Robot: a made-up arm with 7 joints.
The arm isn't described. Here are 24 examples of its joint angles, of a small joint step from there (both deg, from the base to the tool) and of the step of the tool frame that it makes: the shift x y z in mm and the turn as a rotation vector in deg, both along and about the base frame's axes.
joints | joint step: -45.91 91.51 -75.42 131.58 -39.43 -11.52 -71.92 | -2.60 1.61 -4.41 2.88 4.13 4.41 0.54
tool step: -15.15 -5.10 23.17 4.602 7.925 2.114
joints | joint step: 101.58 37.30 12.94 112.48 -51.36 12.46 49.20 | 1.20 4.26 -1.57 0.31 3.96 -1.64 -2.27
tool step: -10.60 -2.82 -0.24 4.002 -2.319 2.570
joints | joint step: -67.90 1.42 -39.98 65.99 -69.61 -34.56 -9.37 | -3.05 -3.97 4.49 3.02 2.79 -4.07 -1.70
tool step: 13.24 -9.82 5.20 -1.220 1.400 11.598
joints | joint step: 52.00 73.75 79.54 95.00 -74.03 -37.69 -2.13 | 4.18 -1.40 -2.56 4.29 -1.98 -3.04 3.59
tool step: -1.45 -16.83 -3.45 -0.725 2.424 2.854
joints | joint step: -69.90 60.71 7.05 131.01 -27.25 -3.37 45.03 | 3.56 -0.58 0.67 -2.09 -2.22 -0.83 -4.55
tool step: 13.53 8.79 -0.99 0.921 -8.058 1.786
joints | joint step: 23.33 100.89 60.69 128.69 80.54 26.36 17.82 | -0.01 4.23 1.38 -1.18 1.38 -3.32 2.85
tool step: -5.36 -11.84 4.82 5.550 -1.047 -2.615
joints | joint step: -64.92 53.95 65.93 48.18 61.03 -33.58 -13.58 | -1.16 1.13 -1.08 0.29 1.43 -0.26 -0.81
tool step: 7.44 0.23 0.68 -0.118 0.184 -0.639
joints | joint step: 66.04 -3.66 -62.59 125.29 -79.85 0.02 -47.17 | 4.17 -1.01 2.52 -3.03 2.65 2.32 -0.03
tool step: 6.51 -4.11 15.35 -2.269 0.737 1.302
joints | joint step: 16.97 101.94 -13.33 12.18 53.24 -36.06 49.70 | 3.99 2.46 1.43 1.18 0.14 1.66 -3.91
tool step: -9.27 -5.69 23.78 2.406 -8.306 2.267
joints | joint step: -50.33 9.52 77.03 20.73 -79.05 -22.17 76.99 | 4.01 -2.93 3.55 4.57 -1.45 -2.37 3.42
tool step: 23.24 -3.23 -19.44 -1.231 -5.869 0.741
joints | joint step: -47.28 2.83 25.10 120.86 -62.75 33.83 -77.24 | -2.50 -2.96 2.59 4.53 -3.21 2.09 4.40
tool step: -9.30 0.61 16.77 0.812 2.270 3.963
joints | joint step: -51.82 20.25 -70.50 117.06 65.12 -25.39 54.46 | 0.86 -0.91 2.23 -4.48 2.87 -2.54 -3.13
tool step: -3.24 -0.85 -22.50 6.284 4.626 1.354
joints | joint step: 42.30 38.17 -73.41 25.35 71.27 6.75 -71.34 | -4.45 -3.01 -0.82 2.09 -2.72 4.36 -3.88
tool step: -17.21 -34.61 -33.57 1.596 8.902 -2.517
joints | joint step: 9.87 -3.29 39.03 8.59 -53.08 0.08 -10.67 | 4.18 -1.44 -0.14 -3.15 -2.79 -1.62 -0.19
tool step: 24.15 -22.88 6.24 -2.678 -3.337 -3.758
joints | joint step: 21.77 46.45 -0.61 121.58 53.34 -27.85 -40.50 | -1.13 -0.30 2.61 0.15 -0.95 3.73 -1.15
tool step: -2.59 7.03 2.66 0.209 2.555 2.990
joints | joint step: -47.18 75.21 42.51 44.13 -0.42 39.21 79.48 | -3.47 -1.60 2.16 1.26 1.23 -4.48 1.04
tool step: -9.50 -1.41 -7.24 -2.721 -0.793 -3.693
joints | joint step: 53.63 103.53 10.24 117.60 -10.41 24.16 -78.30 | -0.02 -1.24 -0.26 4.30 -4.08 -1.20 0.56
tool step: 0.83 -16.37 -13.49 5.804 0.084 -0.091
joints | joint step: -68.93 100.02 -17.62 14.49 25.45 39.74 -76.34 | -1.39 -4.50 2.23 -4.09 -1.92 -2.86 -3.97
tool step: -36.32 7.27 5.07 1.670 2.389 -0.402
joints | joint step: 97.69 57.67 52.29 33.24 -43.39 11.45 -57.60 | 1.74 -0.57 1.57 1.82 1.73 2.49 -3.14
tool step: -9.22 -1.01 3.91 -3.628 -5.160 2.167
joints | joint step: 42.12 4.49 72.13 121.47 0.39 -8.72 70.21 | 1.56 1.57 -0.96 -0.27 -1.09 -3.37 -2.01
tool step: -1.05 0.85 9.22 2.556 -3.015 3.699
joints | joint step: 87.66 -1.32 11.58 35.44 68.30 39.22 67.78 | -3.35 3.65 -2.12 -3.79 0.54 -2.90 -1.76
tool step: 14.72 20.84 -42.74 1.162 7.855 5.771
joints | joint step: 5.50 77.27 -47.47 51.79 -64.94 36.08 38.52 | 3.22 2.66 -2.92 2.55 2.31 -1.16 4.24
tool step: 8.42 -1.20 14.83 -1.267 -0.356 3.435
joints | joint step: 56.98 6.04 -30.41 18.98 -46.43 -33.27 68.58 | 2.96 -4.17 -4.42 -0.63 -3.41 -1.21 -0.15
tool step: 6.85 -40.54 18.48 4.558 -2.797 -7.568
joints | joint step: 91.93 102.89 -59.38 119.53 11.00 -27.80 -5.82 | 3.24 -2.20 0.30 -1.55 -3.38 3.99 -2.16
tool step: -2.28 -0.30 14.04 -1.313 -6.112 3.492
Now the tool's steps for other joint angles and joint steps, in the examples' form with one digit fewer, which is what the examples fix.
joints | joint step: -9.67 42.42 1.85 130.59 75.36 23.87 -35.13 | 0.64 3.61 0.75 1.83 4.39 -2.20 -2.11
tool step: -4.2 -2.0 11.7 -0.77 -1.26 -0.06
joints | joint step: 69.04 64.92 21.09 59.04 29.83 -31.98 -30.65 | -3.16 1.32 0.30 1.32 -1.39 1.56 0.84
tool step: -0.8 -2.6 -1.0 1.53 4.83 1.80
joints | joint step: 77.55 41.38 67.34 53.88 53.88 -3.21 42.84 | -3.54 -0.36 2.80 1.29 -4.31 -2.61 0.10
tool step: -5.6 1.4 -17.7 -2.47 4.74 4.87
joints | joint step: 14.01 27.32 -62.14 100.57 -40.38 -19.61 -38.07 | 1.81 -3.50 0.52 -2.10 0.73 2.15 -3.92
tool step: 10.1 -12.0 6.8 -4.77 -1.01 4.13
